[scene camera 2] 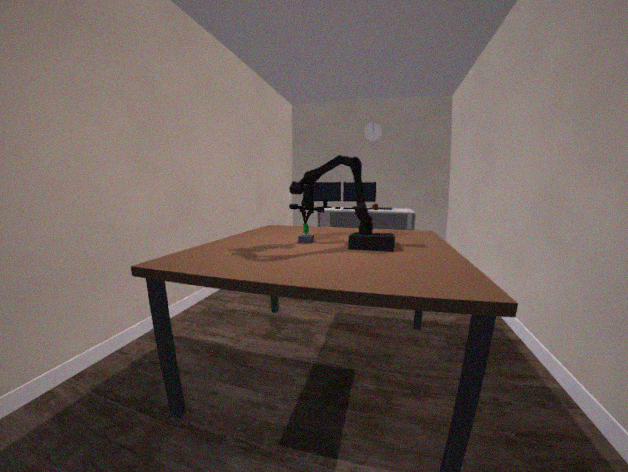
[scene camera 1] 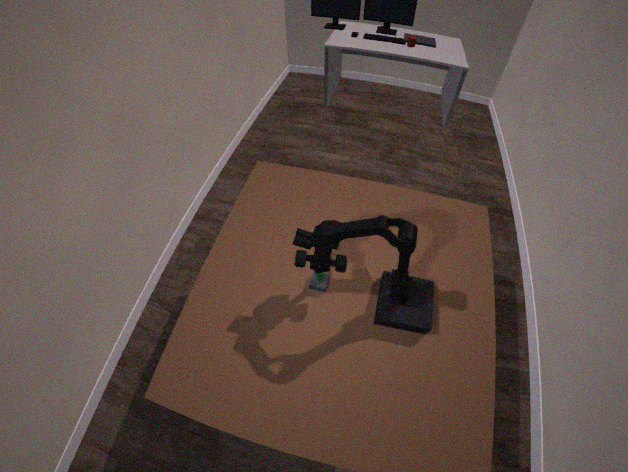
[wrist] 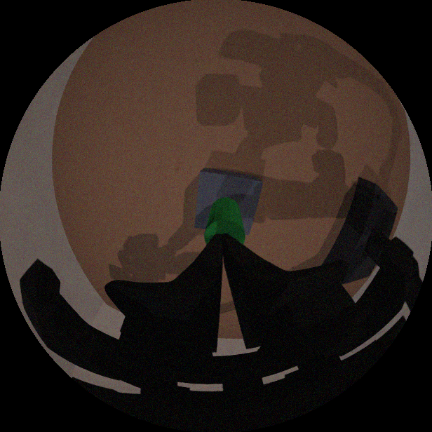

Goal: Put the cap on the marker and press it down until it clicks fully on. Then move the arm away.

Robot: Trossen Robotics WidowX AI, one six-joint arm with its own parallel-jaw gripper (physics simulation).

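Frame: origin at the arm's base, x ahead, y left, z up, level; metres.
Seen in the pictures: gripper, fingertip midpoint: (scene camera 2: pixel 305 223) (scene camera 1: pixel 318 272); arm's base, origin of the base link: (scene camera 2: pixel 365 234) (scene camera 1: pixel 399 296).
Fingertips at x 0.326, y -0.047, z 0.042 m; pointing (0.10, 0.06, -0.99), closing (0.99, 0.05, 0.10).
Observation:
Pixels of each thing's top centre, then the offset from my fingertips to it. Level surfaces: height alone.
- green cap, middle of its top: (scene camera 1: pixel 319 272) (scene camera 2: pixel 305 223) 0.000 m up, 0.003 m back, 0.001 m right
- small grey-blue block, middle of its top: (scene camera 1: pixel 319 279) (scene camera 2: pixel 306 235) 0.065 m down, 0.005 m back, 0.001 m right
- brown table, its level: 0.102 m down
A green cap (scene camera 1: pixel 319 277) (scene camera 2: pixel 305 228) (wrist: pixel 225 212) stands upright above a small grey-blue block (scene camera 1: pixel 318 285) (scene camera 2: pixel 305 239) (wrist: pixel 207 192) on the table. A thin pale strip shows between cap and block in scene camera 2; the rest of the marker is hidden, and I cannot tell how far down the cap sits. My gripper (scene camera 1: pixel 319 271) (scene camera 2: pixel 305 222) (wrist: pixel 220 239) is shut with its fingertips together and points down. The tips are right at the top end of the cap, apparently touching it, with nothing visible between them.
The arm's dark base (scene camera 1: pixel 405 309) (scene camera 2: pixel 371 242) (wrist: pixel 347 240) stands on the brown table (scene camera 1: pixel 314 416) (scene camera 2: pixel 324 274) (wrist: pixel 125 100), to the right of the block in the scene views. A white desk (scene camera 1: pixel 390 53) with monitors stands far behind the table.

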